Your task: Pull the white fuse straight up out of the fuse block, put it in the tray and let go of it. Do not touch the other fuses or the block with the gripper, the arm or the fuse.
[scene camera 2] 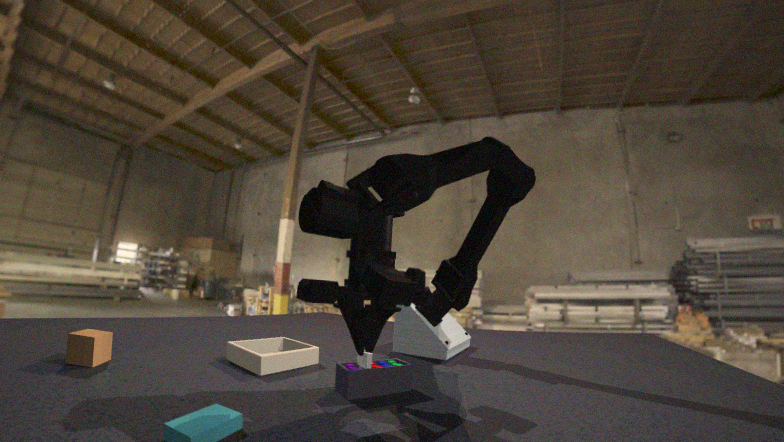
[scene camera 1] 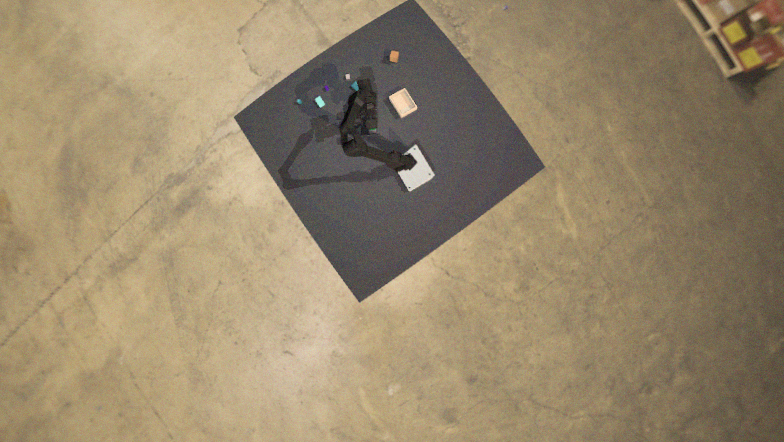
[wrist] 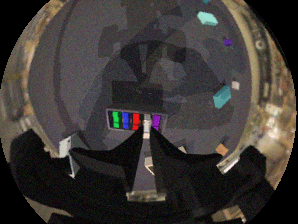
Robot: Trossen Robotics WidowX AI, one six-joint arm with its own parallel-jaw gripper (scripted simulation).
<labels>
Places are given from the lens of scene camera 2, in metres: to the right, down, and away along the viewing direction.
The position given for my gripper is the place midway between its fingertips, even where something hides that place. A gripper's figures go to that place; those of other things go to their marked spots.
my gripper (scene camera 2: 364,354): -0.04, 0.18, 0.40
beige tray (scene camera 2: 264,356): -0.19, 0.21, 0.42
</labels>
